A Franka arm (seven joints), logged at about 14 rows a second.
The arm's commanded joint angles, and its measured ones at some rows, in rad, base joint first. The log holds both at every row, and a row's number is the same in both.
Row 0, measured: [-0.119 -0.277 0.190 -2.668 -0.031 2.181 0.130]
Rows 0 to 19, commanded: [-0.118 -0.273 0.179 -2.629 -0.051 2.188 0.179]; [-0.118 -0.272 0.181 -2.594 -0.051 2.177 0.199]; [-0.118 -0.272 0.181 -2.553 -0.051 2.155 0.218]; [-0.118 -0.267 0.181 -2.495 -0.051 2.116 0.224]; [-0.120 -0.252 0.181 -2.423 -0.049 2.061 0.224]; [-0.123 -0.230 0.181 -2.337 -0.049 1.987 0.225]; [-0.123 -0.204 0.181 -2.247 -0.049 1.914 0.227]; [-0.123 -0.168 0.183 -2.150 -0.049 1.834 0.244]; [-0.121 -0.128 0.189 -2.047 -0.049 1.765 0.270]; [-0.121 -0.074 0.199 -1.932 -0.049 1.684 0.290]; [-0.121 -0.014 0.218 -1.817 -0.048 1.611 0.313]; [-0.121 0.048 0.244 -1.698 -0.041 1.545 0.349]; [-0.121 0.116 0.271 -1.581 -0.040 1.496 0.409]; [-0.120 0.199 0.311 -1.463 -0.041 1.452 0.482]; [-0.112 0.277 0.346 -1.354 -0.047 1.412 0.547]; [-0.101 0.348 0.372 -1.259 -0.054 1.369 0.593]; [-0.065 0.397 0.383 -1.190 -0.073 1.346 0.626]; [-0.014 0.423 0.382 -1.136 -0.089 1.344 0.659]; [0.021 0.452 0.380 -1.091 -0.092 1.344 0.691]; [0.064 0.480 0.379 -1.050 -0.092 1.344 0.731]
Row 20, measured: [-0.020 0.386 0.375 -1.228 -0.063 1.409 0.638]
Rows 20 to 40, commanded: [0.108 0.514 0.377 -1.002 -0.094 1.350 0.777]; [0.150 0.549 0.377 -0.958 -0.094 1.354 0.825]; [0.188 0.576 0.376 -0.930 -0.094 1.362 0.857]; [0.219 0.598 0.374 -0.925 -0.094 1.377 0.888]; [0.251 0.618 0.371 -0.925 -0.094 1.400 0.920]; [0.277 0.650 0.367 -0.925 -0.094 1.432 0.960]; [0.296 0.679 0.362 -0.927 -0.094 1.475 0.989]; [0.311 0.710 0.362 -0.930 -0.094 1.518 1.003]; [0.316 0.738 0.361 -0.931 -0.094 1.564 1.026]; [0.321 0.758 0.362 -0.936 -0.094 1.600 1.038]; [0.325 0.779 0.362 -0.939 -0.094 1.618 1.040]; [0.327 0.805 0.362 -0.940 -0.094 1.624 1.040]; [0.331 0.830 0.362 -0.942 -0.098 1.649 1.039]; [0.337 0.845 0.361 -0.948 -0.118 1.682 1.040]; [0.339 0.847 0.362 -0.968 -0.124 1.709 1.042]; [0.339 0.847 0.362 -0.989 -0.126 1.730 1.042]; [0.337 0.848 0.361 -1.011 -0.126 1.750 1.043]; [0.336 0.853 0.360 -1.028 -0.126 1.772 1.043]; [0.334 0.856 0.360 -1.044 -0.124 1.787 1.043]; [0.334 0.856 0.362 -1.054 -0.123 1.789 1.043]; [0.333 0.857 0.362 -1.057 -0.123 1.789 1.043]
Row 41, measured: [0.328 0.871 0.365 -1.039 -0.109 1.774 1.013]
